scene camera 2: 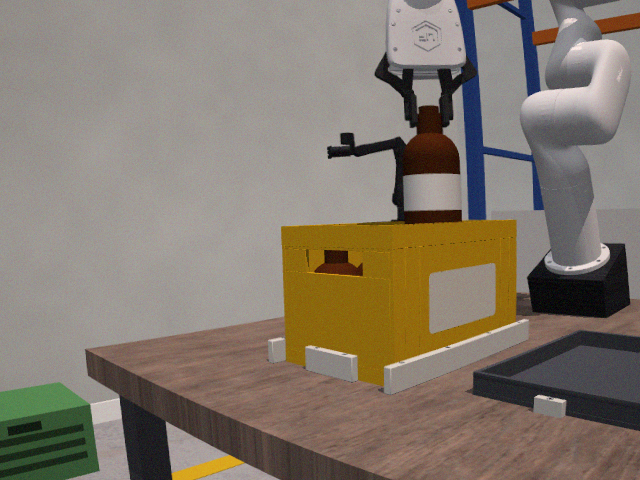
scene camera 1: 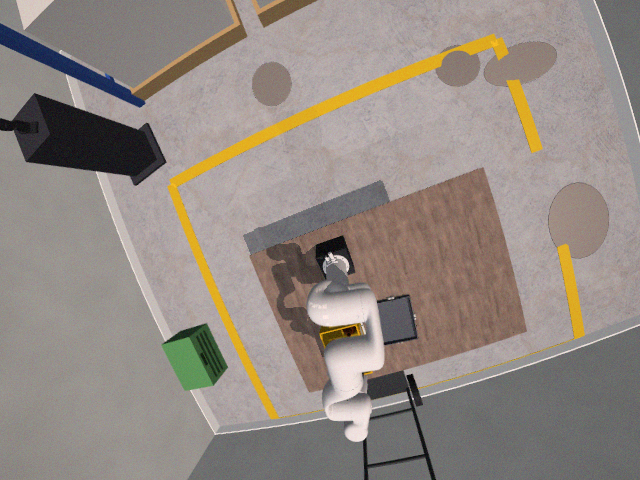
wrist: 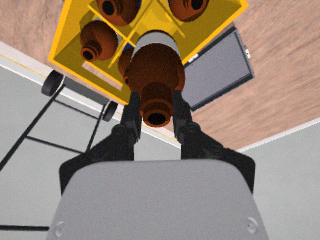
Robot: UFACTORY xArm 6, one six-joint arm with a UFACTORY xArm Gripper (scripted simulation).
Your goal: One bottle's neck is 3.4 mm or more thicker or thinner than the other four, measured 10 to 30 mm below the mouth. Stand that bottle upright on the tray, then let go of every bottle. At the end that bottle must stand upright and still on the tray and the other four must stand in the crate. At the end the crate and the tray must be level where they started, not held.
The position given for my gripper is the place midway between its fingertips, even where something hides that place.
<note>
In view: my gripper [scene camera 2: 429,126] and a yellow crate [scene camera 2: 425,286].
My gripper is seen too in the wrist view [wrist: 156,101].
</note>
